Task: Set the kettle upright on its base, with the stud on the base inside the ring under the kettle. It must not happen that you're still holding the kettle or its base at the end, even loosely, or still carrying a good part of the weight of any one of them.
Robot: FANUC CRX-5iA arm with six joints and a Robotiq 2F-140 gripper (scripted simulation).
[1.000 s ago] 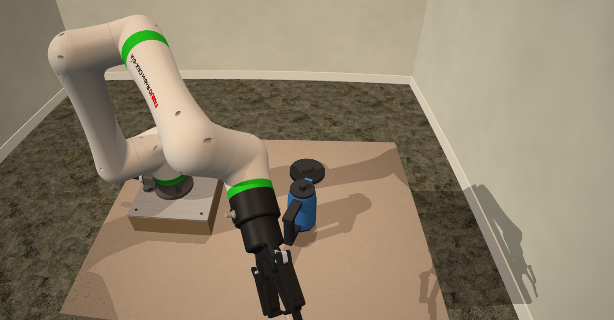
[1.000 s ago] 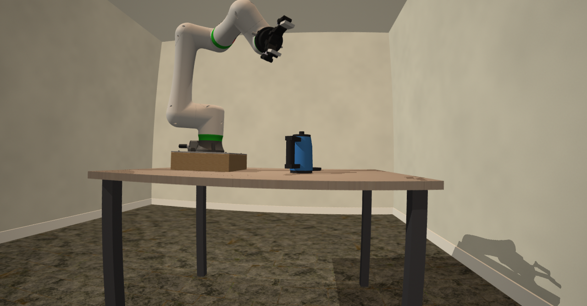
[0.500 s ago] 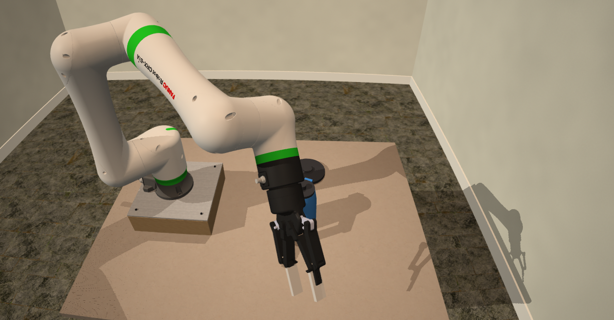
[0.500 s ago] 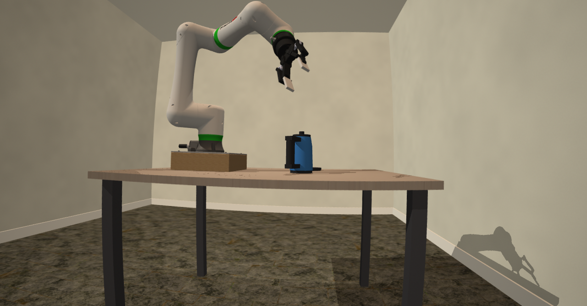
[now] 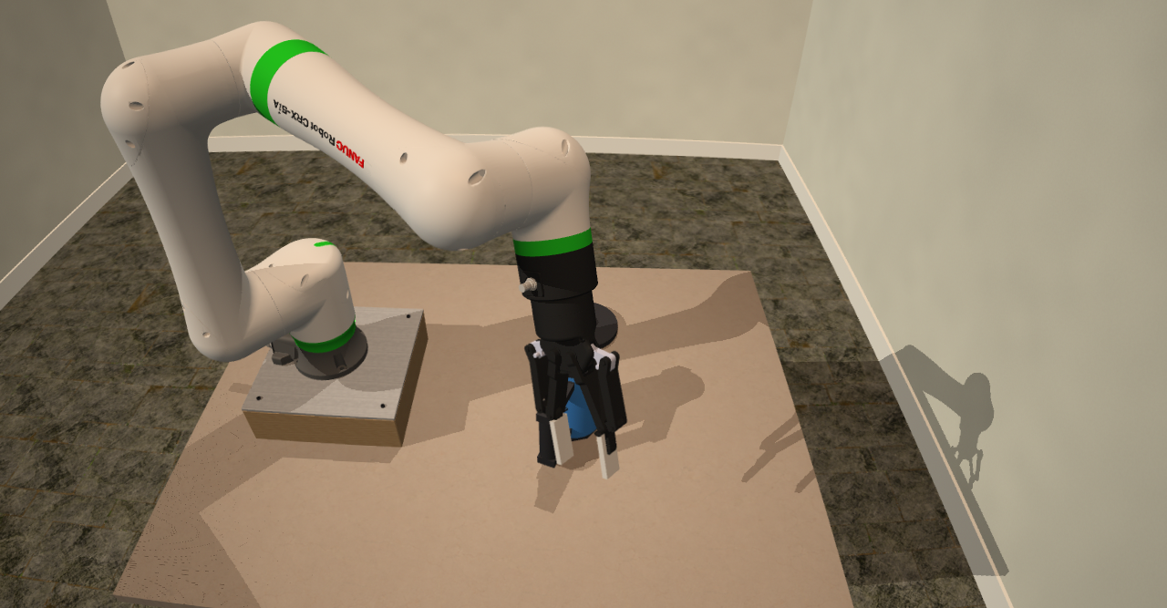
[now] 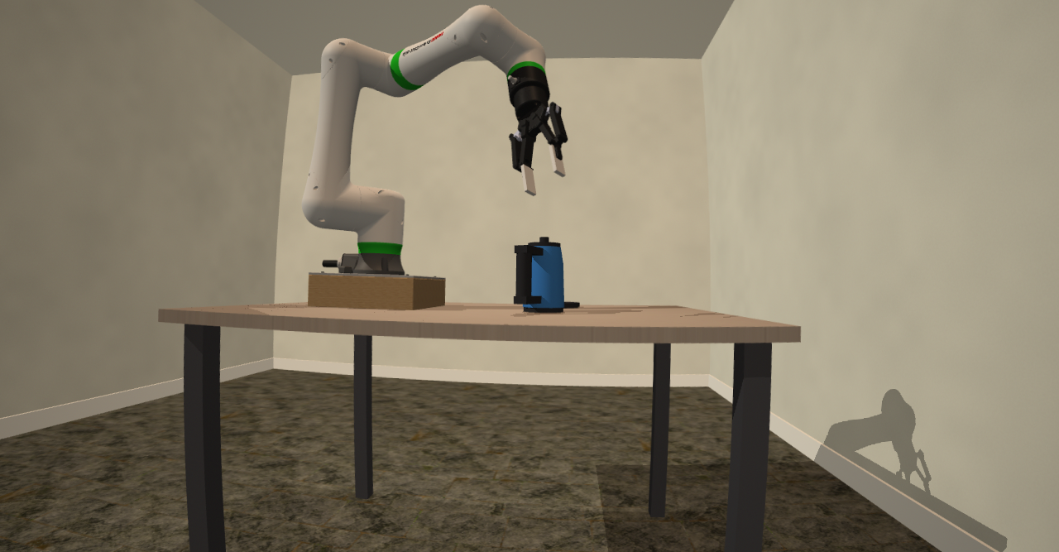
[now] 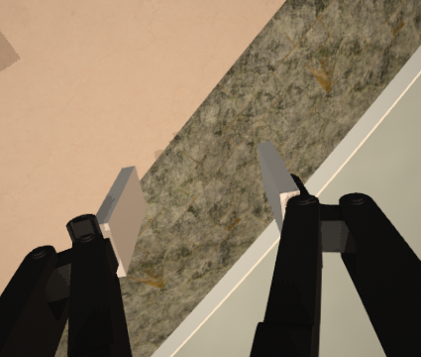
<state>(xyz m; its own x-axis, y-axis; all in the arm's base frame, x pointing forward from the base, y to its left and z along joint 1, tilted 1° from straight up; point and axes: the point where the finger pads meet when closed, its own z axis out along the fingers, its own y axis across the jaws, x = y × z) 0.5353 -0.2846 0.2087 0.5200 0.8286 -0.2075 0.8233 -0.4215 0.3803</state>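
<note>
Now: hand 240 mm to the right of the blue kettle, 200 mm above it and 60 mm past it. Round my hand: round black base (540 mm to the left, 280 mm below, 60 mm behind).
</note>
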